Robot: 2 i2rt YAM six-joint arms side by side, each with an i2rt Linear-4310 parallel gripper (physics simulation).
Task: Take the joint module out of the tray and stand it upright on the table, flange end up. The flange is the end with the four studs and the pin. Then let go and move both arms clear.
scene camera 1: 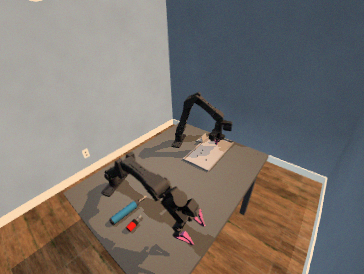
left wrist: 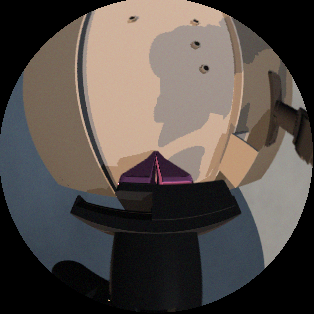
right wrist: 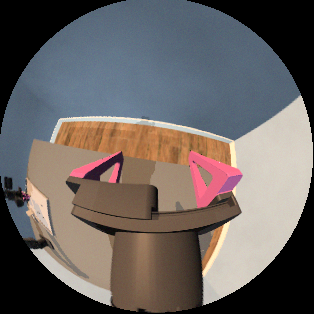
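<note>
The tray is pale and shallow and lies on the table at the back. My left gripper is shut at the far end of the tray, its fingertips together with no object between them. The joint module cannot be made out in these views; the left gripper's body hides part of the tray's far end in the left wrist view. My right gripper is open and empty, above the table's front right edge in scene camera 1, far from the tray.
A pale angled bracket stands beside the tray, near the left gripper. Several small nut-like parts lie in the tray. A blue-handled tool and a small red-and-dark object lie near the right arm.
</note>
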